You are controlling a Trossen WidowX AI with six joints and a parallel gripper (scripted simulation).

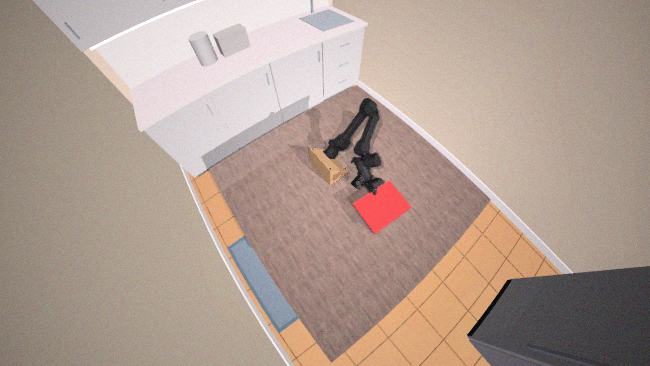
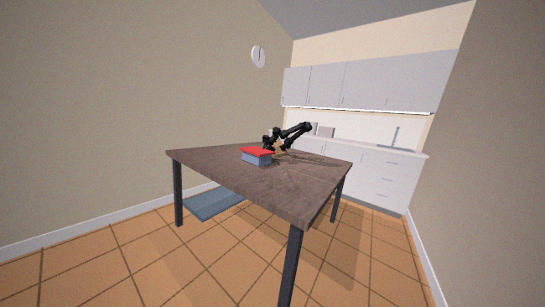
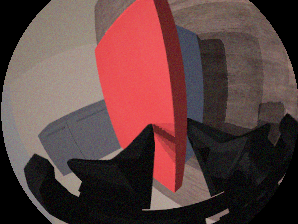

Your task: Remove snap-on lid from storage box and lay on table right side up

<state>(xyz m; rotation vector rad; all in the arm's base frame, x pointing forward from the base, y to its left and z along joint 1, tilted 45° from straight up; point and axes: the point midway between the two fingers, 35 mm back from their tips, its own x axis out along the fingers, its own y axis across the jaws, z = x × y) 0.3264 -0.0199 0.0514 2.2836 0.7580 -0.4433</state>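
Right now my gripper tip is 8 cm short of the red lid, 1 cm to the left of it and 1 cm below it. From my gripper tip the other things lie so: blue storage box 8 cm ahead, 4 cm below, 1 cm to the right.
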